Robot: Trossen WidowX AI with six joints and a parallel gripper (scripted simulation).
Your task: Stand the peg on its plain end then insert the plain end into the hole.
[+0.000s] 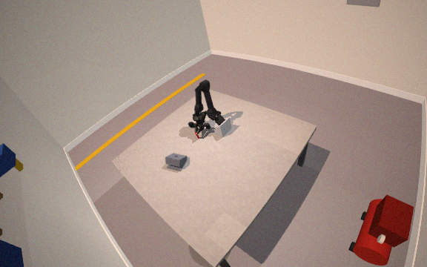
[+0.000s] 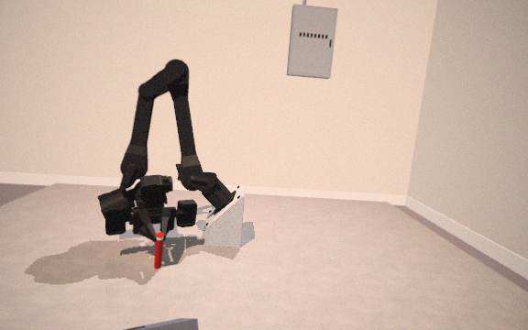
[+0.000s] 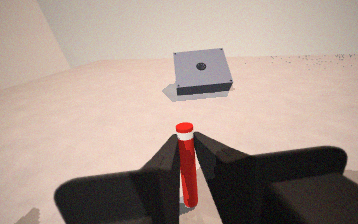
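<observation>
The red peg is 1 cm below my gripper tip. Round my gripper tip: grey sloped panel 26 cm ahead, 7 cm to the left, 3 cm below.
</observation>
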